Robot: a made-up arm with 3 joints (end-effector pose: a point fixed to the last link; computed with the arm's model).
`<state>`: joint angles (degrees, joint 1 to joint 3).
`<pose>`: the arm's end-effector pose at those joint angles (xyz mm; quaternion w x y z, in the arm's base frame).
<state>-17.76 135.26 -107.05</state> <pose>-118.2 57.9 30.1 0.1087 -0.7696 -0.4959 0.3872</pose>
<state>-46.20 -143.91 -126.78</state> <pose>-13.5 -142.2 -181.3 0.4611 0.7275 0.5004 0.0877</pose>
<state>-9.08 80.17 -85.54</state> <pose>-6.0 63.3 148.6 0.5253 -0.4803 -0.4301 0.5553</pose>
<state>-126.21 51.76 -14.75</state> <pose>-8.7 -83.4 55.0 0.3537 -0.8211 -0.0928 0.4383</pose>
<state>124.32 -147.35 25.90</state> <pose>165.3 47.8 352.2 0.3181 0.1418 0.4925 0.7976</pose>
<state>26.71 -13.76 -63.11</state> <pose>188.6 50.0 120.2 0.8086 0.2564 -0.0207 0.5291</pose>
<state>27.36 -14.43 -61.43</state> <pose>186.2 50.3 120.5 0.8135 0.2640 -0.0149 0.5179</pose>
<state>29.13 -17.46 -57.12</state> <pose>181.9 52.2 119.9 0.8220 0.2885 0.0102 0.4909</pose>
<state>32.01 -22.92 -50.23</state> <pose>176.3 56.6 120.3 0.8298 0.3257 0.0582 0.4495</pose>
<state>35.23 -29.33 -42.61</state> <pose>171.3 62.5 123.4 0.8312 0.3604 0.1184 0.4064</pose>
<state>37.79 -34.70 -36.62</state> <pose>168.5 67.6 127.6 0.8270 0.3821 0.1707 0.3754</pose>
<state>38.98 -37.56 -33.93</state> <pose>168.2 70.4 129.6 0.8223 0.3907 0.1981 0.3632</pose>
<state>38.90 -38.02 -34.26</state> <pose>169.2 70.9 128.5 0.8200 0.3913 0.2008 0.3662</pose>
